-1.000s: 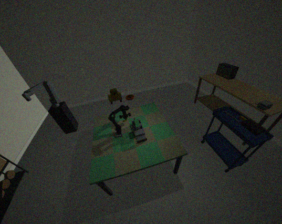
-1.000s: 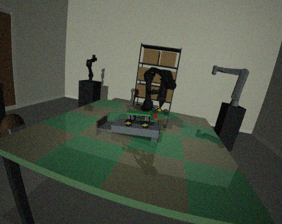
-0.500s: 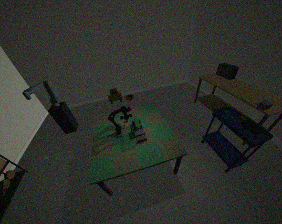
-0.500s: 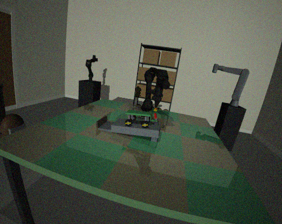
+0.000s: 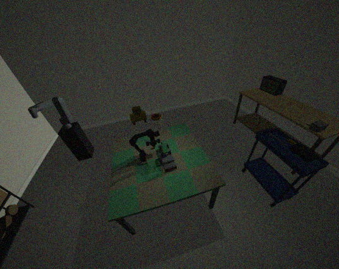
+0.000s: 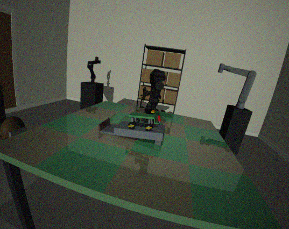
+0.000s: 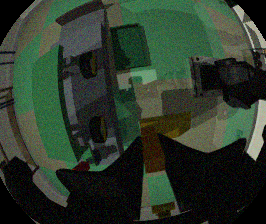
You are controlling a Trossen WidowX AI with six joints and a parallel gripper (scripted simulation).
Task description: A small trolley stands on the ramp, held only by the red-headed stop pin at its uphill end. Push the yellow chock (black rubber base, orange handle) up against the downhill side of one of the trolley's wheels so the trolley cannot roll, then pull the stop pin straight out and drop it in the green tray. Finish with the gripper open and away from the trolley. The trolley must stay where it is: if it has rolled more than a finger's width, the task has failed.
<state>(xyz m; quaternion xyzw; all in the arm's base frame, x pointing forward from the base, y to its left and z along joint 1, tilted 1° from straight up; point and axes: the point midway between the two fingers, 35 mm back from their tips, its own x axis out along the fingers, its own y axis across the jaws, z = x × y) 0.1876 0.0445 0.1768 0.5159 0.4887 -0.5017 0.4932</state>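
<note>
Right now the red-headed stop pin is 11 cm ahead of my gripper tip, 6 cm to the left of it and 4 cm below it. The rest, counted from my gripper tip: dark green tray 15 cm to the right, 18 cm below; then yellow chock 2 cm behind, 1 cm below; then grey ramp 13 cm ahead, 5 cm to the right, 12 cm below.
</note>
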